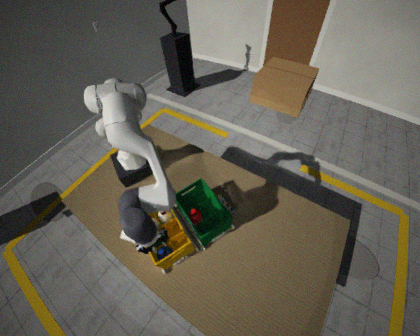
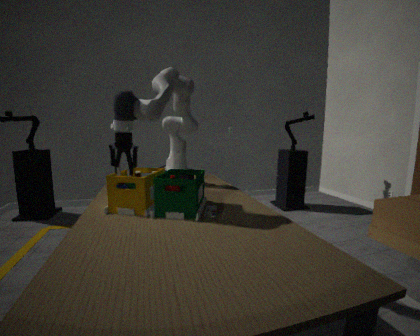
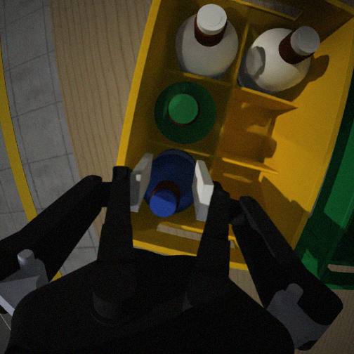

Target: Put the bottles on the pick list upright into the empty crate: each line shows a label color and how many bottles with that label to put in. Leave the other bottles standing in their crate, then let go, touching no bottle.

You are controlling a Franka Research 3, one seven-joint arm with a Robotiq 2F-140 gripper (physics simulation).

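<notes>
The yellow crate (image 1: 177, 257) (image 2: 127, 200) (image 3: 320, 125) holds a blue bottle (image 1: 163, 251) (image 3: 172, 165), a green bottle (image 3: 183, 108) and two white bottles (image 3: 211, 42) (image 3: 280, 60). The blue one stands in the corner cell, the green one beside it, the white ones at the far end. My gripper (image 2: 124, 170) (image 3: 172, 170) is open and points down over the yellow crate, its pads on either side of the blue bottle; whether they touch it I cannot tell. A red bottle (image 1: 195, 216) stands in the green crate (image 1: 217, 236) (image 2: 172, 204) (image 3: 342, 215). The pick list does not show.
The crates stand side by side on the brown table (image 1: 270, 270) (image 2: 200, 280). The yellow crate's dividers (image 3: 257, 97) and walls rise close around the bottles. A cardboard box (image 1: 284, 87) and dark pedestals (image 1: 178, 65) (image 2: 35, 180) (image 2: 292, 175) stand away from the table.
</notes>
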